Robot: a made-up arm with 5 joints.
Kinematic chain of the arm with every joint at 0, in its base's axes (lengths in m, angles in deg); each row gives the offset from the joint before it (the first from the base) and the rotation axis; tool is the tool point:
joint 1: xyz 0 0 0.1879 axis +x
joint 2: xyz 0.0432 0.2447 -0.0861 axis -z
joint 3: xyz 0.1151 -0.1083 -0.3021 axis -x
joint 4: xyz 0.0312 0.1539 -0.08 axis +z
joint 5: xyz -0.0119 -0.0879 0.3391 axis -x
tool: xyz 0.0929 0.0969 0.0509
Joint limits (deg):
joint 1: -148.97..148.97
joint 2: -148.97..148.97
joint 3: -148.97..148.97
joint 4: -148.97..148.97
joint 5: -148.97..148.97
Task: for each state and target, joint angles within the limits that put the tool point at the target. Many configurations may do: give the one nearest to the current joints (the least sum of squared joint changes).
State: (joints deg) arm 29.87 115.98 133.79 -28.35 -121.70
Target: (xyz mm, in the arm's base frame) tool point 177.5 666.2 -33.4
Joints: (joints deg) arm 58.45 67.45 146.73 -36.39 -89.38
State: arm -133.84 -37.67 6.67 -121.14 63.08
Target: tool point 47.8 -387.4 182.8
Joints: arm -142.91 -59.92 1.94 -142.64 88.87
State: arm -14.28 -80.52 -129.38 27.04 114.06
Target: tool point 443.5 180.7 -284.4
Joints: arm -19.76 -63.77 -133.57 38.93 108.25
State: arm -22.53 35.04 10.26 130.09 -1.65
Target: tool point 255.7 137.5 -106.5
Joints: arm -37.74 51.59 17.08 123.93 -4.71
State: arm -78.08 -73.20 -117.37 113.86 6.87
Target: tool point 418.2 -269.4 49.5
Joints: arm -64.10 -46.90 -113.31 124.87 23.32
